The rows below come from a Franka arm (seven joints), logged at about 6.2 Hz.
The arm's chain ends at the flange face. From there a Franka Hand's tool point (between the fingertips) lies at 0.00 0.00 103.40 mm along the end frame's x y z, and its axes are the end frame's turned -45 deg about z.
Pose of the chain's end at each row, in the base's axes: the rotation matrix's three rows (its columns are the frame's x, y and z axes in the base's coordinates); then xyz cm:
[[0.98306, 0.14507, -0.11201], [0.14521, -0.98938, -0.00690], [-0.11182, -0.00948, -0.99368]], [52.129, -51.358, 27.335]
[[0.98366, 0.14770, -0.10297], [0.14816, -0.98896, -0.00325], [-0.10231, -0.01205, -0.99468]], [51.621, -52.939, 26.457]
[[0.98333, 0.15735, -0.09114], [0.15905, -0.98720, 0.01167], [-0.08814, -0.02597, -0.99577]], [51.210, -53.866, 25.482]
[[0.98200, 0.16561, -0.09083], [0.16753, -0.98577, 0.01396], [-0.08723, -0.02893, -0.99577]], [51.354, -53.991, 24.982]
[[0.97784, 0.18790, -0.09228], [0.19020, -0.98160, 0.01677], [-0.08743, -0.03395, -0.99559]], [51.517, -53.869, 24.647]
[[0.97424, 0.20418, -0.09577], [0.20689, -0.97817, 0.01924], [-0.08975, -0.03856, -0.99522]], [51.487, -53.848, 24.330]
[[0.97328, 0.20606, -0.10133], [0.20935, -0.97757, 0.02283], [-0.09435, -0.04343, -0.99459]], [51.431, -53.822, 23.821]
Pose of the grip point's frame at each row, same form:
[[0.59255, 0.79771, -0.11201], [0.80228, -0.59692, -0.00690], [-0.07237, -0.08577, -0.99368]], [50.971, -51.429, 17.060]
[[0.59111, 0.79999, -0.10297], [0.80407, -0.59454, -0.00325], [-0.06382, -0.08086, -0.99468]], [50.556, -52.973, 16.172]
[[0.58406, 0.80658, -0.09114], [0.81052, -0.58559, 0.01167], [-0.04396, -0.08069, -0.99577]], [50.268, -53.745, 15.186]
[[0.57727, 0.81148, -0.09083], [0.81551, -0.57858, 0.01396], [-0.04122, -0.08214, -0.99577]], [50.415, -53.847, 14.686]
[[0.55857, 0.82430, -0.09228], [0.82859, -0.55960, 0.01677], [-0.03782, -0.08583, -0.99559]], [50.563, -53.696, 14.353]
[[0.54451, 0.83327, -0.09577], [0.83796, -0.54538, 0.01924], [-0.03620, -0.09073, -0.99522]], [50.497, -53.649, 14.039]
[[0.54251, 0.83392, -0.10133], [0.83928, -0.54321, 0.02283], [-0.03601, -0.09743, -0.99459]], [50.383, -53.586, 13.537]

